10 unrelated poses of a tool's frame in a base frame.
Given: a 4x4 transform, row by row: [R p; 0 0 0 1], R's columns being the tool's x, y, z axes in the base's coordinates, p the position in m. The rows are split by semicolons.
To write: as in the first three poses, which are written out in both.
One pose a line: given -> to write
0.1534 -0.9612 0.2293 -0.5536; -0.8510 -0.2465 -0.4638 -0.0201; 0.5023 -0.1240 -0.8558 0.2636; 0 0 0 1 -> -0.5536 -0.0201 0.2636 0.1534 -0.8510 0.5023 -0.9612 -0.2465 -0.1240
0.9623 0.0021 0.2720 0.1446; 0.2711 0.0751 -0.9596 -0.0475; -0.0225 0.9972 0.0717 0.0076; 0 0 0 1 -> 0.1446 -0.0475 0.0076 0.9623 0.2711 -0.0225 0.0021 0.0751 0.9972
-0.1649 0.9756 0.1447 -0.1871; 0.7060 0.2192 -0.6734 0.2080; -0.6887 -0.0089 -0.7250 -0.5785; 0 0 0 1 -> -0.1871 0.2080 -0.5785 -0.1649 0.7060 -0.6887 0.9756 0.2192 -0.0089
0.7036 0.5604 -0.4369 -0.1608; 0.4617 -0.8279 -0.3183 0.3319; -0.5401 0.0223 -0.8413 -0.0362; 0 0 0 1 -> -0.1608 0.3319 -0.0362 0.7036 0.4617 -0.5401 0.5604 -0.8279 0.0223
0.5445 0.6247 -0.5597 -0.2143; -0.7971 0.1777 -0.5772 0.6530; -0.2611 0.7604 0.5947 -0.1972; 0 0 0 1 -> -0.2143 0.6530 -0.1972 0.5445 -0.7971 -0.2611 0.6247 0.1777 0.7604
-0.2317 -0.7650 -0.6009 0.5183; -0.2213 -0.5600 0.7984 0.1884; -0.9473 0.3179 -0.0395 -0.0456; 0 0 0 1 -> 0.5183 0.1884 -0.0456 -0.2317 -0.2213 -0.9473 -0.7650 -0.5600 0.3179
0.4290 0.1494 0.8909 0.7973; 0.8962 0.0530 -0.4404 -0.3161; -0.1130 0.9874 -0.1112 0.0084; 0 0 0 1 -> 0.7973 -0.3161 0.0084 0.4290 0.8962 -0.1130 0.1494 0.0530 0.9874
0.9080 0.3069 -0.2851 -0.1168; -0.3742 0.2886 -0.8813 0.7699; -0.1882 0.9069 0.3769 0.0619; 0 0 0 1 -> -0.1168 0.7699 0.0619 0.9080 -0.3742 -0.1882 0.3069 0.2886 0.9069
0.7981 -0.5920 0.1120 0.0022; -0.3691 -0.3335 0.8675 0.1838; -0.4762 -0.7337 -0.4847 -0.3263; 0 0 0 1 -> 0.0022 0.1838 -0.3263 0.7981 -0.3691 -0.4762 -0.5920 -0.3335 -0.7337
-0.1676 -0.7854 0.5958 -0.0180; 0.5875 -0.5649 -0.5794 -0.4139; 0.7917 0.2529 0.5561 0.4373; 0 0 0 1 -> -0.0180 -0.4139 0.4373 -0.1676 0.5875 0.7917 -0.7854 -0.5649 0.2529
